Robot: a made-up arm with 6 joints. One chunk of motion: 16 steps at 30 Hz.
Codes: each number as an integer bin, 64 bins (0 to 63) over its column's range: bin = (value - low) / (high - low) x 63, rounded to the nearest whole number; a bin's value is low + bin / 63 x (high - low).
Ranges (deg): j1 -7..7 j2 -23..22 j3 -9..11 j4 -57..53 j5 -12..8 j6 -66..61
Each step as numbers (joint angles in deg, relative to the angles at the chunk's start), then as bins.
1 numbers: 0.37 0.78 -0.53 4.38 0.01 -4.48
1 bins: 33 33 27 35 38 31
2 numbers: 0.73 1.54 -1.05 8.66 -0.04 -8.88
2 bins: 35 34 25 38 38 28
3 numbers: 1.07 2.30 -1.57 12.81 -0.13 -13.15
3 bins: 36 35 23 40 37 26
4 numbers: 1.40 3.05 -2.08 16.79 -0.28 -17.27
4 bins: 38 36 22 42 37 24
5 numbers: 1.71 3.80 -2.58 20.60 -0.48 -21.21
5 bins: 39 38 20 44 36 22
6 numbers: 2.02 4.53 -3.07 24.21 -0.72 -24.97
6 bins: 41 39 19 47 36 20
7 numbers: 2.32 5.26 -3.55 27.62 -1.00 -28.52
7 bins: 42 40 17 48 35 19
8 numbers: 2.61 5.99 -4.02 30.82 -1.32 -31.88
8 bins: 43 41 16 50 34 17
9 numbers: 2.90 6.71 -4.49 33.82 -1.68 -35.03
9 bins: 45 42 14 52 33 15
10 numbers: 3.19 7.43 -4.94 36.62 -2.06 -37.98
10 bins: 46 43 13 54 31 14
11 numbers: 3.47 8.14 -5.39 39.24 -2.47 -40.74
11 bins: 47 44 11 55 30 13
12 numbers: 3.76 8.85 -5.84 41.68 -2.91 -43.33
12 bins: 48 45 10 57 29 11
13 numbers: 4.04 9.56 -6.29 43.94 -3.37 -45.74
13 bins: 50 46 9 58 27 10
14 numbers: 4.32 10.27 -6.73 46.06 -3.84 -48.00
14 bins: 51 47 7 59 26 9
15 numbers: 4.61 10.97 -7.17 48.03 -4.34 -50.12
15 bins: 52 48 6 60 24 8
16 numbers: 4.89 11.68 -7.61 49.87 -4.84 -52.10
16 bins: 54 49 4 61 23 7
